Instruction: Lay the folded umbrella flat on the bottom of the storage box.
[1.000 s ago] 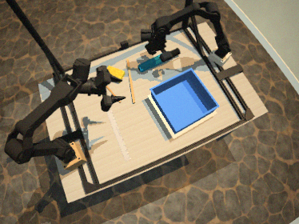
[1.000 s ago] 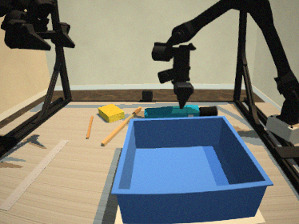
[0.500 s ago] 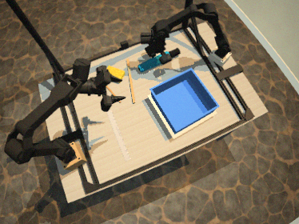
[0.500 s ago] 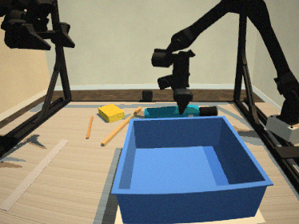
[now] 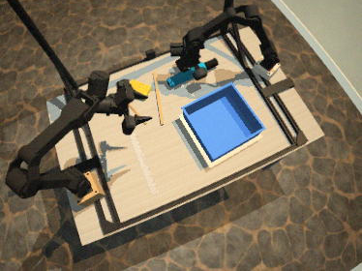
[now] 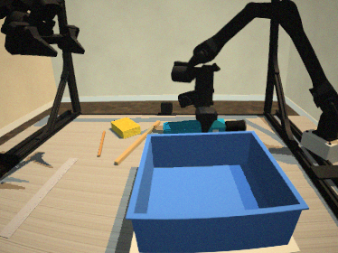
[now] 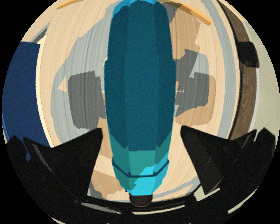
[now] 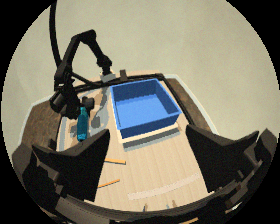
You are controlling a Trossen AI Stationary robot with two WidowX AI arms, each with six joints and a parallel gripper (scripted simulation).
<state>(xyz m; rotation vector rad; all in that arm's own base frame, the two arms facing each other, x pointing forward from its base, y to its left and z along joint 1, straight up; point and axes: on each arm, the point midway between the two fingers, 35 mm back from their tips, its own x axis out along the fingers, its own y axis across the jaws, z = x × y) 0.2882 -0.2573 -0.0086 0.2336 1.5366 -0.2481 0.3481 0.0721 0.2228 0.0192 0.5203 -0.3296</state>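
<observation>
Now: the teal umbrella 30 mm below my left hand. From my left hand the other things lie so: blue storage box 310 mm ahead, 70 mm to the right, 10 mm below.
</observation>
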